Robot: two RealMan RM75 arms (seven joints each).
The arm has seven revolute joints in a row. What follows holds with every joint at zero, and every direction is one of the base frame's.
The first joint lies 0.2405 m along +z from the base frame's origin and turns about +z.
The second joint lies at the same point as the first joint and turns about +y.
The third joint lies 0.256 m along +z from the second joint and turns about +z.
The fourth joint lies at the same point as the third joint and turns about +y.
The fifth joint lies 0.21 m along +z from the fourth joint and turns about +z.
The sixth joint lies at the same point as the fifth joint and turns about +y.
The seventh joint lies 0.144 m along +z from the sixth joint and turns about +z.
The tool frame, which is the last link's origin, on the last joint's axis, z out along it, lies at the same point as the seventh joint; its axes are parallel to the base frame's.
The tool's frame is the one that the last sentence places.
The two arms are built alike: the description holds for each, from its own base.
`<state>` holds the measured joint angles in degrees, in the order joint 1, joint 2, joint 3, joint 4, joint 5, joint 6, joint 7, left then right.
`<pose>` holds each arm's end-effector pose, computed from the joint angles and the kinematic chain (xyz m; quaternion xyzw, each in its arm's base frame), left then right.
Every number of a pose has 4 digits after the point. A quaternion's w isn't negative.
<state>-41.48 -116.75 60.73 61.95 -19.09 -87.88 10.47 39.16 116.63 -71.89 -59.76 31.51 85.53 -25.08</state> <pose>-0.2381 0.3881 0.0441 -0.7356 -0.6062 0.1477 0.2638 0.2247 0.3718 0.0006 -0.8431 0.4837 -0.1641 0.1680</pose>
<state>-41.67 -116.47 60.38 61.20 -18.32 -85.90 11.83 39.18 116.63 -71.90 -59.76 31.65 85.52 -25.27</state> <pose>-0.2415 0.3930 0.0470 -0.7398 -0.5952 0.1464 0.2774 0.2243 0.3719 0.0005 -0.8443 0.4823 -0.1634 0.1671</pose>
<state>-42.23 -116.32 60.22 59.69 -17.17 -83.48 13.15 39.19 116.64 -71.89 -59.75 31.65 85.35 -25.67</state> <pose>-0.2448 0.3987 0.0474 -0.7443 -0.5825 0.1491 0.2907 0.2242 0.3723 0.0004 -0.8461 0.4790 -0.1631 0.1677</pose>
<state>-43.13 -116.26 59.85 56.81 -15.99 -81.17 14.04 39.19 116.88 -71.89 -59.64 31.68 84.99 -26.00</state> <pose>-0.2500 0.4026 0.0437 -0.7448 -0.5774 0.1558 0.2959 0.2236 0.3724 -0.0015 -0.8479 0.4766 -0.1613 0.1671</pose>
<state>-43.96 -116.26 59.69 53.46 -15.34 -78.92 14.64 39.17 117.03 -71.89 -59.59 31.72 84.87 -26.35</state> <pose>-0.2558 0.4046 0.0369 -0.7447 -0.5762 0.1623 0.2951 0.2233 0.3721 -0.0026 -0.8496 0.4743 -0.1607 0.1658</pose>
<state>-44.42 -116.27 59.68 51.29 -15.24 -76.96 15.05 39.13 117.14 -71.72 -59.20 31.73 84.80 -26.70</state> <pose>-0.2591 0.4064 0.0321 -0.7456 -0.5744 0.1628 0.2961 0.2246 0.3713 -0.0039 -0.8497 0.4749 -0.1608 0.1633</pose>
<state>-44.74 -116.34 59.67 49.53 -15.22 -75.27 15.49 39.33 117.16 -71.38 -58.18 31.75 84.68 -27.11</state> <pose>-0.2620 0.4076 0.0277 -0.7470 -0.5724 0.1627 0.2965 0.2268 0.3707 -0.0054 -0.8488 0.4775 -0.1619 0.1591</pose>
